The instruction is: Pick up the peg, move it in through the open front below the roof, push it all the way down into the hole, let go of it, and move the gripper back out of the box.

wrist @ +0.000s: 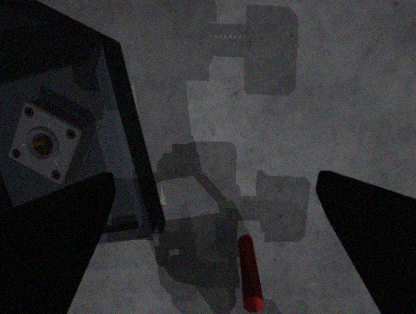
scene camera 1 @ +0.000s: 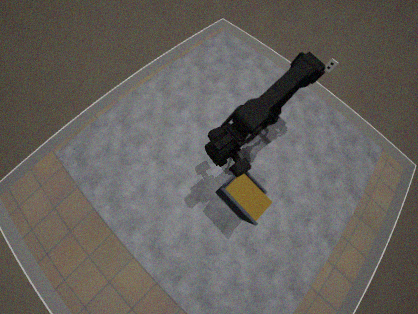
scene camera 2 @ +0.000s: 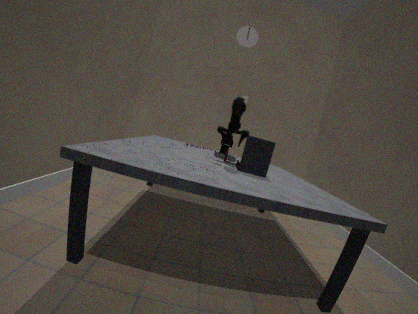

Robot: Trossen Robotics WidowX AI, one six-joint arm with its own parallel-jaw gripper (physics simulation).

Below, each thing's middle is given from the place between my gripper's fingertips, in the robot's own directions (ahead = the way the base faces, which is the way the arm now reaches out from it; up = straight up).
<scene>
Right now my hand is 150 mm to the right of the box (scene camera 1: pixel 221 192) and 20 mm above it. From my hand the other things lie so: yellow roof (scene camera 1: pixel 242 189): 30 mm ahead, 150 mm to the left, 80 mm above.
</scene>
